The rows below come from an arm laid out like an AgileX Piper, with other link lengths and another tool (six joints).
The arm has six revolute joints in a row. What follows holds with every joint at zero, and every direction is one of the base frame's.
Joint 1 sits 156.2 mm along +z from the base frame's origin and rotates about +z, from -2.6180 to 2.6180 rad.
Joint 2 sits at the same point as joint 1 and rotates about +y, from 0.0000 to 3.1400 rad.
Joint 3 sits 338.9 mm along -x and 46.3 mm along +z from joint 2 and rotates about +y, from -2.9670 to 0.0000 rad.
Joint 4 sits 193.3 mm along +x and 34.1 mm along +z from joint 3 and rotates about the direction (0.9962, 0, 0.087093), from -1.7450 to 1.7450 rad.
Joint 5 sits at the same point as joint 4 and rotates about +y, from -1.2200 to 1.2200 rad.
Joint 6 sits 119.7 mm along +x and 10.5 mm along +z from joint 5 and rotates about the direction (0.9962, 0, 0.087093), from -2.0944 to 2.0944 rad.
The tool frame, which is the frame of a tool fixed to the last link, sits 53.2 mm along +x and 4.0 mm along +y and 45.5 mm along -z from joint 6; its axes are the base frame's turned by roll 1.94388, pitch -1.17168 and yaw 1.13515 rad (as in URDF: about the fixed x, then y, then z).
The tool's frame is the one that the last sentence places.
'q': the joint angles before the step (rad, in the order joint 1, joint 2, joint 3, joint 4, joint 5, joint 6). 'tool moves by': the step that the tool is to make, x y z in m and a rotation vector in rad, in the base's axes. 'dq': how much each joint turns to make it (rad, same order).
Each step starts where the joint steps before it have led.
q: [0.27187, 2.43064, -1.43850, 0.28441, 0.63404, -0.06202]
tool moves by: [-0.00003, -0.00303, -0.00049, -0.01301, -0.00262, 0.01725]
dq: [0.00000, 0.00001, 0.00007, -0.02174, 0.00092, 0.00001]
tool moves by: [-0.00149, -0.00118, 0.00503, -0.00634, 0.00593, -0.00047]
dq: [0.00000, -0.01162, 0.00001, -0.01379, 0.01744, 0.01419]
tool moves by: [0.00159, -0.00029, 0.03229, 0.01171, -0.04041, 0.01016]
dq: [-0.00093, -0.08105, 0.00003, -0.01056, 0.03964, 0.00320]
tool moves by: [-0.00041, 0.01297, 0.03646, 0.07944, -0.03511, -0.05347]
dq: [-0.00073, -0.08558, -0.00004, 0.08500, 0.03175, -0.00008]
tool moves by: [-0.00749, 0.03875, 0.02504, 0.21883, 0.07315, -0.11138]
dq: [0.00001, -0.02178, 0.00003, 0.29447, 0.06038, -0.06497]
